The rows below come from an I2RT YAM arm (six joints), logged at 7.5 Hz.
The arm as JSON. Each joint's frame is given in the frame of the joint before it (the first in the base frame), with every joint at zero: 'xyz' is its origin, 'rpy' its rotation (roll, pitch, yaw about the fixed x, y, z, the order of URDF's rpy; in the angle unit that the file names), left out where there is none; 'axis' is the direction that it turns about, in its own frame. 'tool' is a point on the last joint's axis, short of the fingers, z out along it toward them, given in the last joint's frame.
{
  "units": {
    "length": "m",
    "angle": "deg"
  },
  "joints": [
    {
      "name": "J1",
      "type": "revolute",
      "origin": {
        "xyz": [
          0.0,
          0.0,
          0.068
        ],
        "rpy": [
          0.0,
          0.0,
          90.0
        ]
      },
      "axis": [
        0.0,
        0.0,
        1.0
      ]
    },
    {
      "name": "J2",
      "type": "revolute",
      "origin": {
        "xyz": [
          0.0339,
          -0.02,
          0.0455
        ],
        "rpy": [
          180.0,
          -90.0,
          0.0
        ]
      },
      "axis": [
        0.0,
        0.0,
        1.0
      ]
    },
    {
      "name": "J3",
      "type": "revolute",
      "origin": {
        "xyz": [
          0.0,
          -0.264,
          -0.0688
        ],
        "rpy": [
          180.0,
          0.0,
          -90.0
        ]
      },
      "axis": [
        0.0,
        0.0,
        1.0
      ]
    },
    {
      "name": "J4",
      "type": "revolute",
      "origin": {
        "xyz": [
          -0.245,
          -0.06,
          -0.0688
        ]
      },
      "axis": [
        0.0,
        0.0,
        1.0
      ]
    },
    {
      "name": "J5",
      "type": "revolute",
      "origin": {
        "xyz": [
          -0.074,
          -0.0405,
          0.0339
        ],
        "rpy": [
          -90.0,
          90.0,
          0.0
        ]
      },
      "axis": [
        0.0,
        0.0,
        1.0
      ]
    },
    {
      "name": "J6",
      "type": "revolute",
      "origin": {
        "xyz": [
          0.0,
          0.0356,
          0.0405
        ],
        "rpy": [
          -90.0,
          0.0,
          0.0
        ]
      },
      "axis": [
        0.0,
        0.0,
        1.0
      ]
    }
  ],
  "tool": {
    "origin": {
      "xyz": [
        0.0,
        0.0,
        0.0
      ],
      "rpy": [
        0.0,
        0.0,
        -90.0
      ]
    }
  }
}
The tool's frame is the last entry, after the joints.
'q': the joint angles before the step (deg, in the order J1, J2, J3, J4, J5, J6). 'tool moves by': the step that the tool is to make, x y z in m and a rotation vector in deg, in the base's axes. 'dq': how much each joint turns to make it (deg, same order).
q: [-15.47, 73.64, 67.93, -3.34, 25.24, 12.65]
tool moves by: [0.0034, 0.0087, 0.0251, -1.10, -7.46, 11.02]
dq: [0.61, -0.17, 2.48, 4.89, -10.44, -0.08]
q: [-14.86, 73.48, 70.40, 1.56, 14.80, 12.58]
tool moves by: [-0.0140, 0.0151, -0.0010, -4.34, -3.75, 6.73]
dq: [1.58, -4.31, -5.43, 6.51, -5.22, -3.26]
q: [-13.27, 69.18, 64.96, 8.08, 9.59, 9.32]
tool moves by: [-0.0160, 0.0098, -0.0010, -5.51, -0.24, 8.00]
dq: [0.16, -4.13, -3.51, 1.32, -8.26, -4.65]
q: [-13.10, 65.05, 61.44, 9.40, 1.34, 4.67]
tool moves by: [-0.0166, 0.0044, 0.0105, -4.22, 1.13, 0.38]
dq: [0.00, -3.26, 0.77, -4.11, -0.81, -4.31]
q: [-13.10, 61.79, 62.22, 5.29, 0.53, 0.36]
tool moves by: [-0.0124, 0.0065, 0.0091, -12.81, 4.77, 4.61]
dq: [-0.01, -2.10, 2.21, -6.59, -5.71, -13.15]
